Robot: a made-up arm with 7 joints.
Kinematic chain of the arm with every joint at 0, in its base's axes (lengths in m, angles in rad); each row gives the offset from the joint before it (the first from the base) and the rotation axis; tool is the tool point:
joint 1: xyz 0 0 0.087 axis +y
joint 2: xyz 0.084 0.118 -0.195 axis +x
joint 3: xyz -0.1 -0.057 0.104 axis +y
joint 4: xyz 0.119 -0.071 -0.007 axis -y
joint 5: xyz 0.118 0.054 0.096 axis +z
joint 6: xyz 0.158 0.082 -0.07 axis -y
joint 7: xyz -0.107 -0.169 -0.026 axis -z
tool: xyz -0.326 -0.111 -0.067
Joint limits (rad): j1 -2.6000..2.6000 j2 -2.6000..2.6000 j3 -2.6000..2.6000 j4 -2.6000..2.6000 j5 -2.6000..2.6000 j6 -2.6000..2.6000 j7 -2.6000..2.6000
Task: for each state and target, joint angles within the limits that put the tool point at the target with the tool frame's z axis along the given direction. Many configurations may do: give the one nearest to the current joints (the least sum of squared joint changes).
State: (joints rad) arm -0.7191 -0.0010 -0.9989 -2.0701 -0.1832 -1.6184 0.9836
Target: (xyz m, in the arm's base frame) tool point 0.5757 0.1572 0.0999 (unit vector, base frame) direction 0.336 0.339 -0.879
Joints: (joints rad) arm -0.4434 0.3876 -0.5780 -2.1136 -0.0410 -1.6797 0.9008
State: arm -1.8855 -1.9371 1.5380 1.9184 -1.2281 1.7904 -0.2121
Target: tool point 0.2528 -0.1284 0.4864 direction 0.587 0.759 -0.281
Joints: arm -1.2925 -1.0546 0.7044 2.0964 -1.8999 1.4017 -0.0239
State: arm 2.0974 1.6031 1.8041 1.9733 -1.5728 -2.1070 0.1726
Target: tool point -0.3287 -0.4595 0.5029 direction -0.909 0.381 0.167
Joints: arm 2.2453 1.0474 1.8439 2.3524 -1.5259 -2.6000 0.5030
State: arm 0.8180 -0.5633 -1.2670 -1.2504 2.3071 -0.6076 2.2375
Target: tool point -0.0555 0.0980 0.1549 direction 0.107 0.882 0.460
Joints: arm 0.8064 -0.5109 -0.9738 -1.2037 2.2100 -0.7998 2.3249
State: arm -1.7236 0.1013 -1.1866 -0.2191 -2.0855 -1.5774 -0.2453
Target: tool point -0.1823 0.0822 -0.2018 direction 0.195 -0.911 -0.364
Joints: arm -1.6738 0.1794 -0.8135 -0.2775 -1.9081 -1.3670 -0.4045
